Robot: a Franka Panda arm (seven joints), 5 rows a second.
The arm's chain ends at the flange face. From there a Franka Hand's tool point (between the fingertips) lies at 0.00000 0.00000 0.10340 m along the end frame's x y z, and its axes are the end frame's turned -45 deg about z.
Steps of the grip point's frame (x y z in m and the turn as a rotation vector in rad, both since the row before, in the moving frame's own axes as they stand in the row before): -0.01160, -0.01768, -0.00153, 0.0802, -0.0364, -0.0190; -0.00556, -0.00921, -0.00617, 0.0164, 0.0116, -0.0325; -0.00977, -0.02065, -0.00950, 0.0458, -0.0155, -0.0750; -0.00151, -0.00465, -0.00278, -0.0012, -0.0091, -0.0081; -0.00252, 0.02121, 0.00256, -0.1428, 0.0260, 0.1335; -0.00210, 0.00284, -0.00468, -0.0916, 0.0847, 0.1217
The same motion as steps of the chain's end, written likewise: -0.01216, -0.00118, -0.00113, 0.0310, -0.0824, -0.0190; -0.01006, -0.00054, -0.00615, 0.0198, -0.0034, -0.0325; -0.01695, -0.00565, -0.00938, 0.0214, -0.0433, -0.0750; -0.00378, -0.00298, -0.00278, -0.0073, -0.0056, -0.0081; 0.00152, 0.00747, 0.00365, -0.0826, 0.1194, 0.1335; -0.01227, 0.00221, -0.00388, -0.0049, 0.1247, 0.1217
